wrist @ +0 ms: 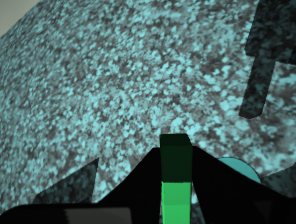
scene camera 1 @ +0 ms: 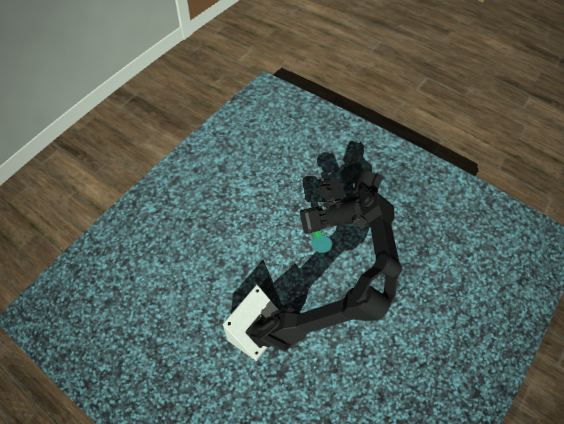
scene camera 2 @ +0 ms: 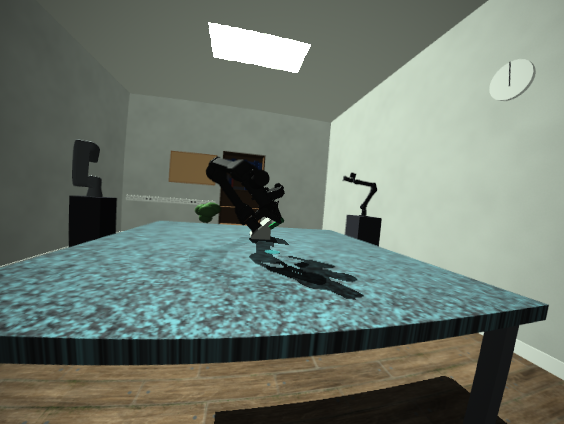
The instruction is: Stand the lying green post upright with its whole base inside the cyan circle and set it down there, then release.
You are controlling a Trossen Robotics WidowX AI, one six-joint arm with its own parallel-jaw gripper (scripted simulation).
Labels:
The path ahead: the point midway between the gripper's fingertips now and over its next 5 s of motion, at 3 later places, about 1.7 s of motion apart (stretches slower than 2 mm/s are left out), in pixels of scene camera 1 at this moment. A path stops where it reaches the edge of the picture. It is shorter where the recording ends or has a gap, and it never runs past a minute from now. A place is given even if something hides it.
My gripper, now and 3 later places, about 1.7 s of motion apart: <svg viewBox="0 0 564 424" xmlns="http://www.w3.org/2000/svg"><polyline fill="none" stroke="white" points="312,218 315,213 321,211 324,220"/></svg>

